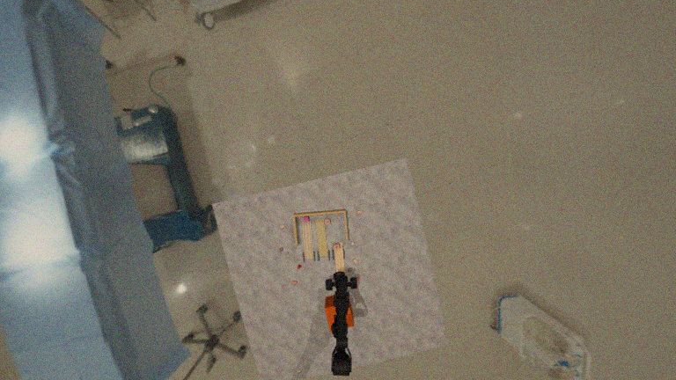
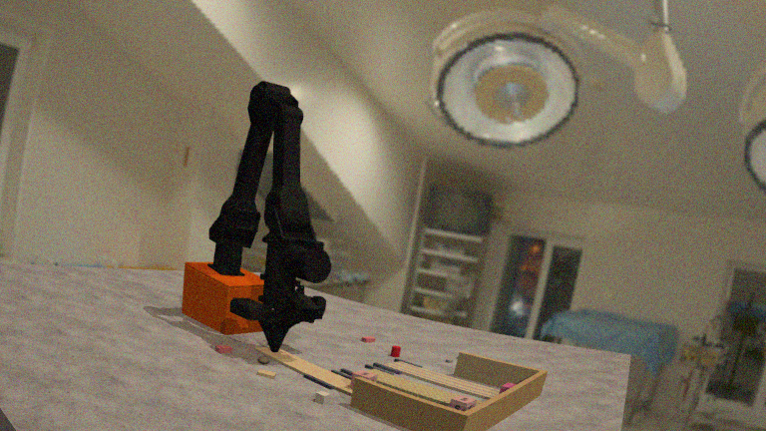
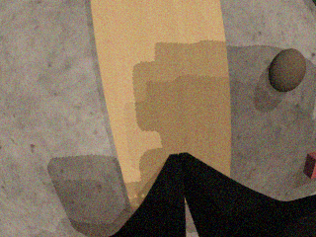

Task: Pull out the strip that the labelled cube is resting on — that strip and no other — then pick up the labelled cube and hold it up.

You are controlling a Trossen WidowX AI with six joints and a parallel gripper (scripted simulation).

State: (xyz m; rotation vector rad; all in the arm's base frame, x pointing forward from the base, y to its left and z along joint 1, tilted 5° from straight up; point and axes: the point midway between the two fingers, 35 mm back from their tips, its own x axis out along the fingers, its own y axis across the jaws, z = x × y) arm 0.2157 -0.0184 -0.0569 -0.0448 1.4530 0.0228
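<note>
The beige cube lies 21 cm ahead of my gripper tip and 8 cm to the right of it.
</note>
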